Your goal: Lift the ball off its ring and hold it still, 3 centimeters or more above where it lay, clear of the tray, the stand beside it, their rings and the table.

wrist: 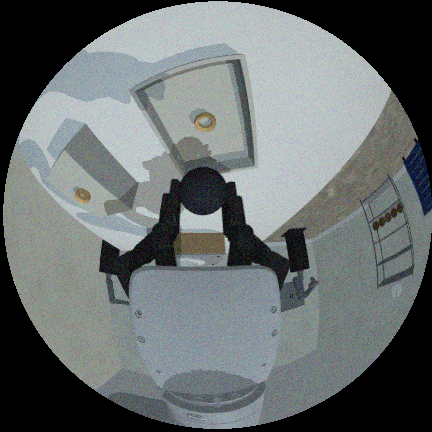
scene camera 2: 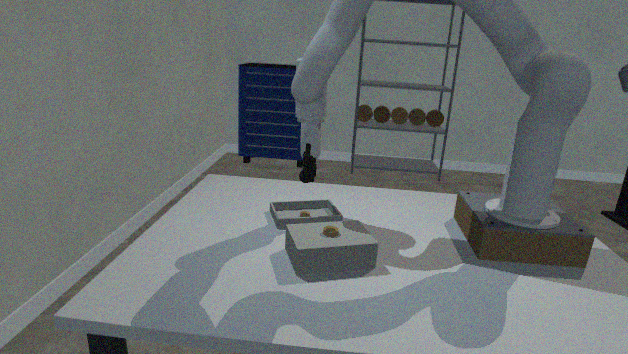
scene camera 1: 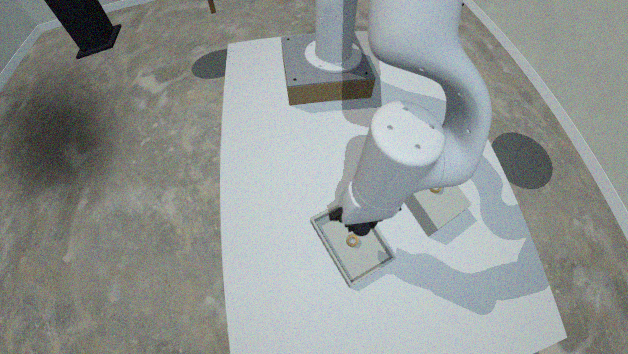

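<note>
The dark ball is held between the fingertips of my gripper, which is shut on it. In scene camera 2 the ball hangs well above the shallow grey tray, with a visible gap under it, and touches neither tray nor table. The orange ring lies bare on the tray floor. The grey stand is beside the tray, with its own ring on top, apart from the ball.
The white table bears the tray, the stand and the arm's base block. A blue cabinet and a shelf rack stand behind the table in scene camera 2.
</note>
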